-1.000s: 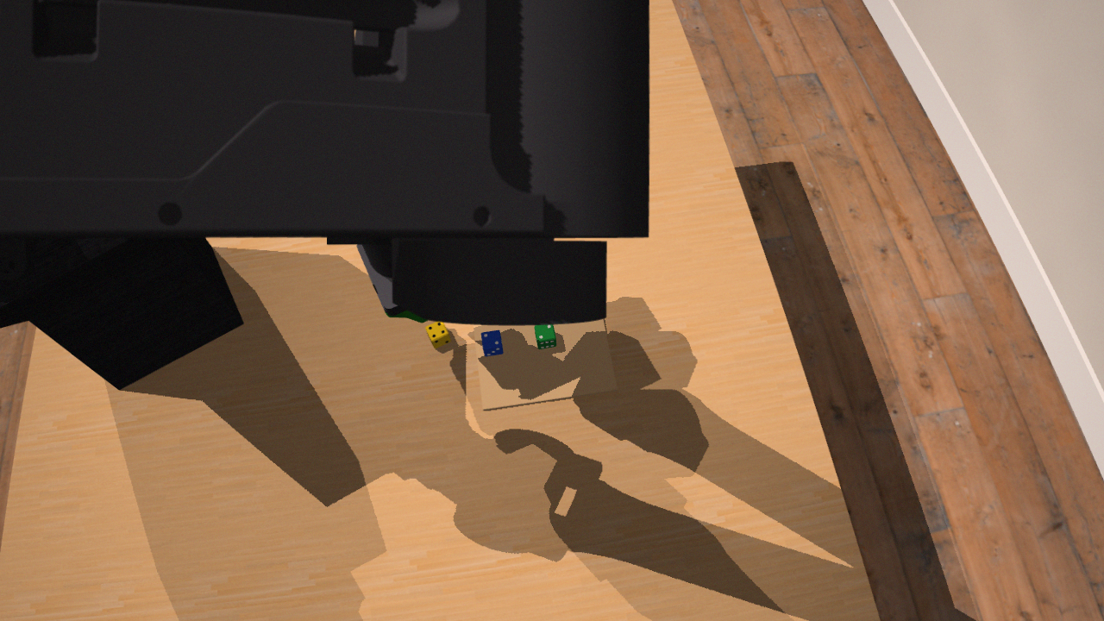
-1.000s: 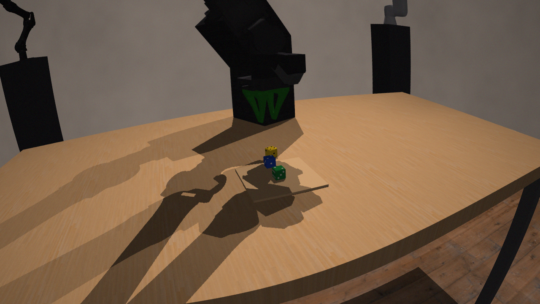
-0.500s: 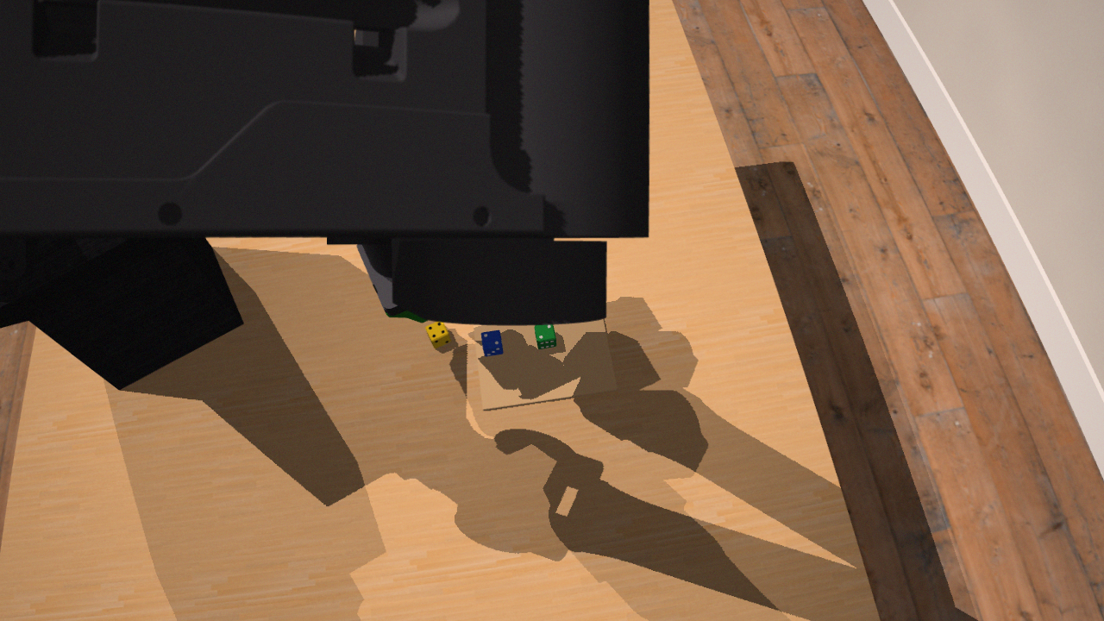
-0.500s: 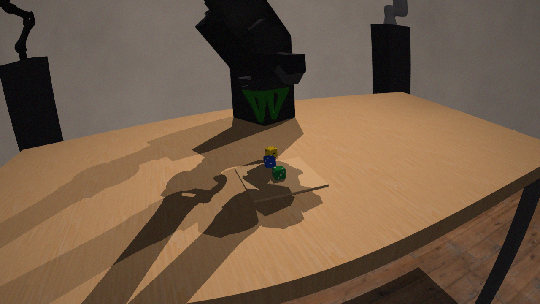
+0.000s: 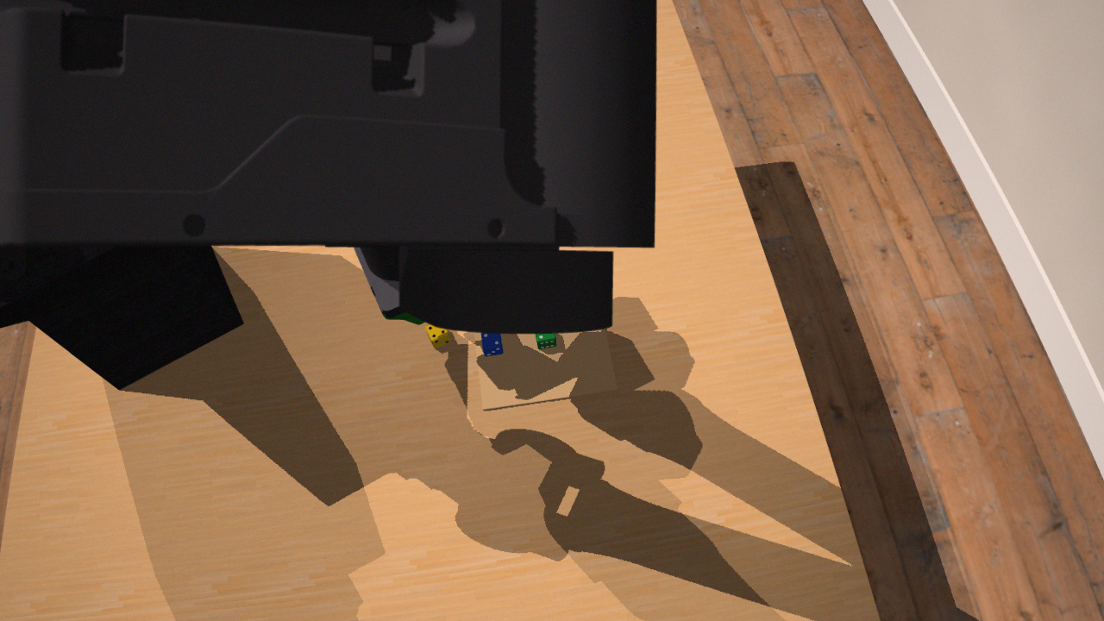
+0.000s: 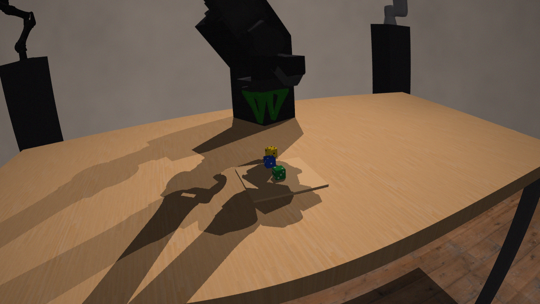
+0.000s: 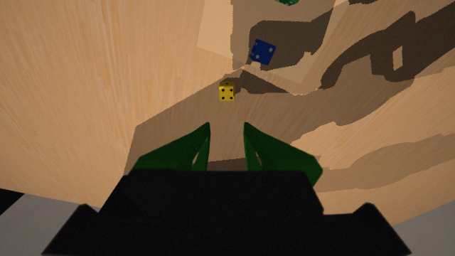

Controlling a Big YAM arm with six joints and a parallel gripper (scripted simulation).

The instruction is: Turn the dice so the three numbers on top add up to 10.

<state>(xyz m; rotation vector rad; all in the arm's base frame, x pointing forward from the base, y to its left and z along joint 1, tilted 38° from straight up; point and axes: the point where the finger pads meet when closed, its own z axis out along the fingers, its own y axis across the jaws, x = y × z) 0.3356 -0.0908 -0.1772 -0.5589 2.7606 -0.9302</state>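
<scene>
My hand is 1 cm short of the yellow die and 8 cm above it. Also, from my hand: green die (12 cm ahead, 2 cm to the right, 7 cm below); then blue die (7 cm ahead, 2 cm to the right, 7 cm below); then tan mat (12 cm ahead, 2 cm to the right, 8 cm below).
</scene>
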